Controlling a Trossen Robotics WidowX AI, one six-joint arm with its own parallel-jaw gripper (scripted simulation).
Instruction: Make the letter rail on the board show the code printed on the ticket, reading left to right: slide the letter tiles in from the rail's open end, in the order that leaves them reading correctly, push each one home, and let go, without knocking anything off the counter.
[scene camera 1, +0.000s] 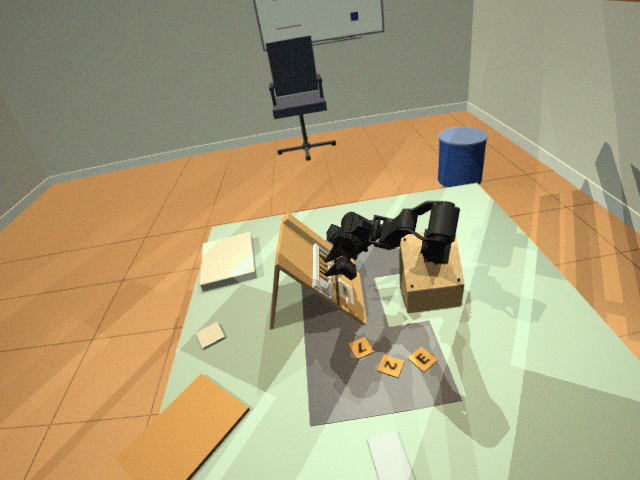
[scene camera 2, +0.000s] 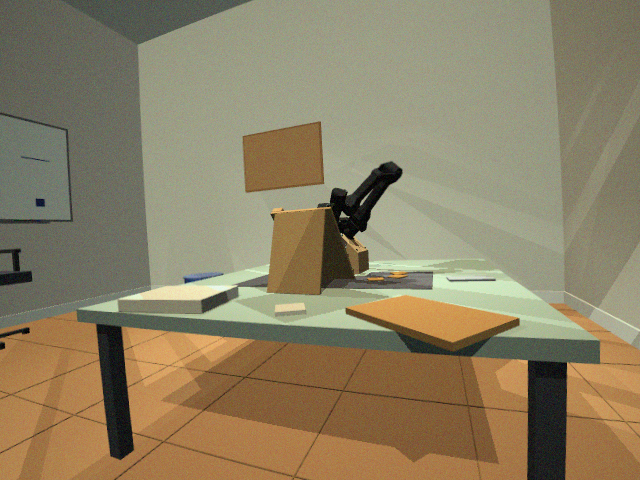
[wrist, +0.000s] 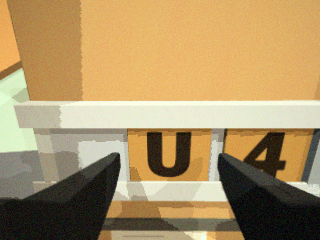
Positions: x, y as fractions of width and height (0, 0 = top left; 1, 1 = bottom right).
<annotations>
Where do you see my gripper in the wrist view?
At 0.53, 0.66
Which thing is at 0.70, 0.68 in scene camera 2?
An orange panel.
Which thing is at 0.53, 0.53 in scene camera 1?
My gripper.
</annotations>
